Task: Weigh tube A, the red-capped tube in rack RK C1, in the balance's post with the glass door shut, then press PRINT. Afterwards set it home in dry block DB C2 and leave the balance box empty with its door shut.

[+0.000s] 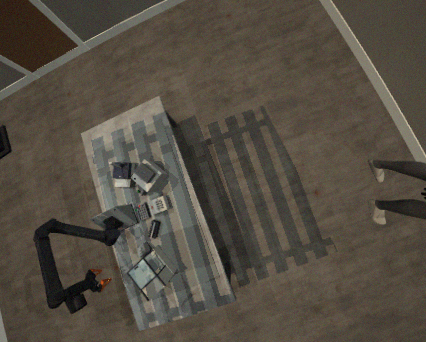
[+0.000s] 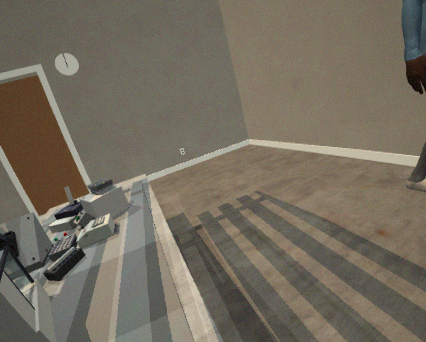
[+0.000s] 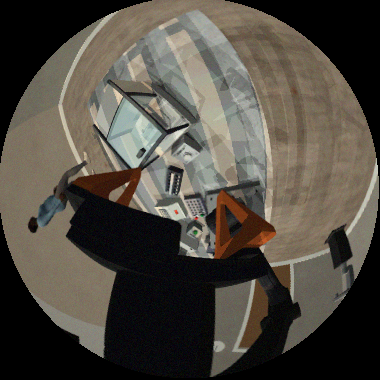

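Seen in the pictures: gripper, fingertip midpoint: point(image 1: 106, 274) point(image 3: 180, 182); arm's base, link origin: point(image 1: 113, 222) point(image 3: 236, 218).
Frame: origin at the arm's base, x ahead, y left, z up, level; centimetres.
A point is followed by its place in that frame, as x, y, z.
Observation:
My gripper point(image 1: 105, 275) @(-1.3, -30.9, 20.8) point(image 3: 180, 182) @(-1.3, -30.9, 20.8) is open and empty, out beyond the table's edge beside the balance. The balance box point(image 1: 142, 274) @(13.3, -42.7, 10.2) point(image 3: 134, 131) @(10.3, -41.9, 10.2) has glass panes in dark frames; whether its door is shut is unclear. A grey grid rack point(image 1: 143, 211) @(21.8, -2.8, -7.6) point(image 2: 62, 245) @(20.7, -4.5, -7.6) point(image 3: 194, 204) @(19.7, -4.6, -7.8) stands near the arm's base. A small red spot point(image 2: 65, 234) @(21.8, 1.9, -5.7) point(image 3: 196, 218) @(21.2, 2.5, -5.1) shows at its edge; whether it is tube A's cap is too small to tell. A pale block with holes point(image 1: 160, 204) @(39.2, -4.6, -3.8) point(image 2: 97, 230) @(37.2, -9.7, -5.7) point(image 3: 171, 209) @(32.1, -6.0, -5.1), possibly the dry block, stands beside it. Labels and PRINT are unreadable.
A black rack point(image 1: 155, 229) @(25.0, -20.0, -7.5) point(image 2: 65, 263) @(24.9, -22.5, -7.3) point(image 3: 174, 180) @(21.6, -20.1, -7.0) lies between the grid rack and balance. A small grey device with a dial point(image 3: 186, 149) @(7.8, -30.5, -3.5) stands by the balance. A large grey device point(image 1: 149, 175) @(46.3, 16.3, 8.4) point(image 2: 105, 201) @(43.0, 10.4, -0.7) and a dark blue device point(image 1: 121, 171) @(21.0, 34.2, -2.6) stand farther along. A person point(image 3: 50, 207) stands beyond.

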